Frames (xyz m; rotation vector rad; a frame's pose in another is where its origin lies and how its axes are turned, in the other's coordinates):
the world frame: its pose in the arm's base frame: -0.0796 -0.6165 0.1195 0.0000 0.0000 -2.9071
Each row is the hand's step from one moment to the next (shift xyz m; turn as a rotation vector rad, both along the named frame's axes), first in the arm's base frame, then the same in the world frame.
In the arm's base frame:
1: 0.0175 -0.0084 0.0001 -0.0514 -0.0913 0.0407
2: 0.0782 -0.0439 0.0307 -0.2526 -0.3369 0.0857
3: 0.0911 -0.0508 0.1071 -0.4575 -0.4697 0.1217
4: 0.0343 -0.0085 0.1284 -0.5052 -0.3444 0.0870
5: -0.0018 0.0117 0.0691 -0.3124 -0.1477 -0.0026
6: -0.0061 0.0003 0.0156 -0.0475 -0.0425 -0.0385
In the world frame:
1: -0.0151 0.0122 0.0001 0.0712 0.0769 0.0407
2: -0.0659 0.0609 0.0307 0.3240 0.2690 0.0857
3: -0.0768 0.0706 0.1071 0.5541 0.3505 0.1217
4: -0.0314 0.0162 0.1284 0.5714 0.2176 0.0870
5: -0.0010 -0.0118 0.0691 0.3382 0.0711 -0.0026
6: 0.0059 -0.0017 0.0156 0.0561 0.0303 -0.0385

